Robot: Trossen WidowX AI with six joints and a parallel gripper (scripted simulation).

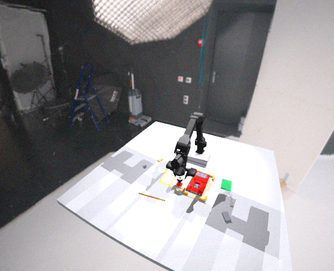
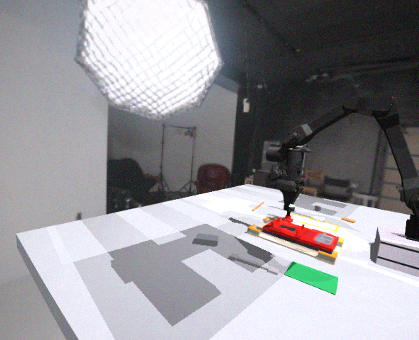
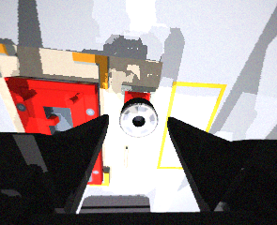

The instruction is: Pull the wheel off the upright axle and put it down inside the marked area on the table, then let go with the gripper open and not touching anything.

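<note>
The dark wheel is 10 mm below my gripper tip. The rest, counted from my gripper tip: grey block 50 mm ahead, 350 mm to the left, 60 mm below; green patch 200 mm behind, 270 mm to the left, 70 mm below; thin orange stick 190 mm ahead, 80 mm to the right, 60 mm below.
</note>
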